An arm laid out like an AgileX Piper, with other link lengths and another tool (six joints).
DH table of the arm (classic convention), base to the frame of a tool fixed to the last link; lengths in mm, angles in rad. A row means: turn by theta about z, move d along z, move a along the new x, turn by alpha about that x. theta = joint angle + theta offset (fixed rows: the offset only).
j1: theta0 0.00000; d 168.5; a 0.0; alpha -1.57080
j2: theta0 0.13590; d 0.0; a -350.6; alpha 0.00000
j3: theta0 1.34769; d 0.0; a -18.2; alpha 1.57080
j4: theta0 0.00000; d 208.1; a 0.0; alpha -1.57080
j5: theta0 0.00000; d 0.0; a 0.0; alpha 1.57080
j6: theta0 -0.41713; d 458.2; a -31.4; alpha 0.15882
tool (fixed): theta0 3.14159; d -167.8; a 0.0; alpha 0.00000
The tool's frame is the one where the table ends.
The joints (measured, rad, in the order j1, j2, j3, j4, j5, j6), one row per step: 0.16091, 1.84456, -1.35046, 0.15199, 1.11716, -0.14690; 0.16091, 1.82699, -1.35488, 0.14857, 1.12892, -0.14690; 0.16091, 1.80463, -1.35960, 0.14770, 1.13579, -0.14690; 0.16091, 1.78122, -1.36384, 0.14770, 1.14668, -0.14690; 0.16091, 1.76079, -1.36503, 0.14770, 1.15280, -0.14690; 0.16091, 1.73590, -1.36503, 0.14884, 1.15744, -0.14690; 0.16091, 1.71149, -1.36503, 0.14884, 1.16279, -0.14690; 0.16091, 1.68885, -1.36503, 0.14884, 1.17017, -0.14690; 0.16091, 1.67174, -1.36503, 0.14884, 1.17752, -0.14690; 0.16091, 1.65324, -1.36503, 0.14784, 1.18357, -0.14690; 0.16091, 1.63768, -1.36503, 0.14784, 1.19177, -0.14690
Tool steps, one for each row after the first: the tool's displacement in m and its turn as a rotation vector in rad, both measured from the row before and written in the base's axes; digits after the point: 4 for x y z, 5 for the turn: -0.0014, -0.0009, 0.0069, -0.00078, -0.01063, 0.00294; 0.0000, -0.0001, 0.0090, 0.00281, -0.02009, 0.00126; -0.0016, 0.0000, 0.0092, 0.00324, -0.01657, 0.00151; -0.0014, -0.0001, 0.0075, 0.00277, -0.01532, 0.00086; -0.0016, 0.0001, 0.0089, 0.00453, -0.01983, 0.00032; -0.0020, -0.0002, 0.0085, 0.00327, -0.01884, 0.00076; -0.0027, -0.0003, 0.0077, 0.00272, -0.01510, 0.00106; -0.0027, -0.0003, 0.0056, 0.00182, -0.00967, 0.00106; -0.0024, -0.0005, 0.0061, 0.00122, -0.01248, 0.00108; -0.0030, -0.0003, 0.0049, 0.00142, -0.00732, 0.00119
